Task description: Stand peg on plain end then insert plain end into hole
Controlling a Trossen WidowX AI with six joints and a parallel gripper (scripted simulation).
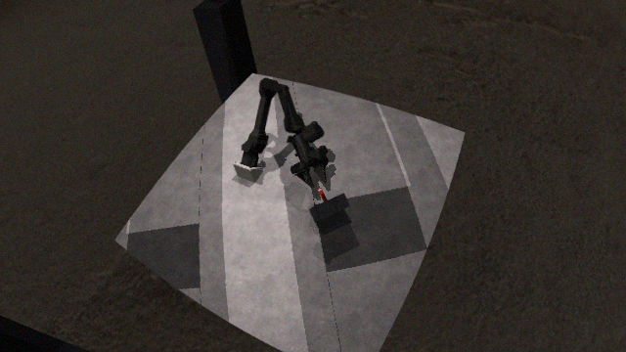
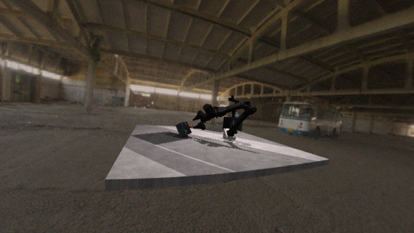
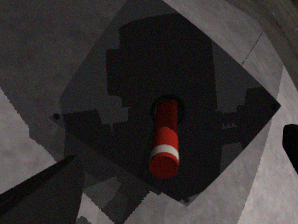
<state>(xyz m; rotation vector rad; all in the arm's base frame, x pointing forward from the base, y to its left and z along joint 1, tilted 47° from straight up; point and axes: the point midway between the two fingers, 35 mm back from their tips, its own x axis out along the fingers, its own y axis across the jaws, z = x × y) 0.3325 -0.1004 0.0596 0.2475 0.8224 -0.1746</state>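
Right now my gripper tip is 20 mm short of the red peg, 20 mm to the left of it and 30 mm above it. From my gripper tip the other things lie so: sloped panel: 60 mm ahead, 50 mm to the right, 50 mm below.
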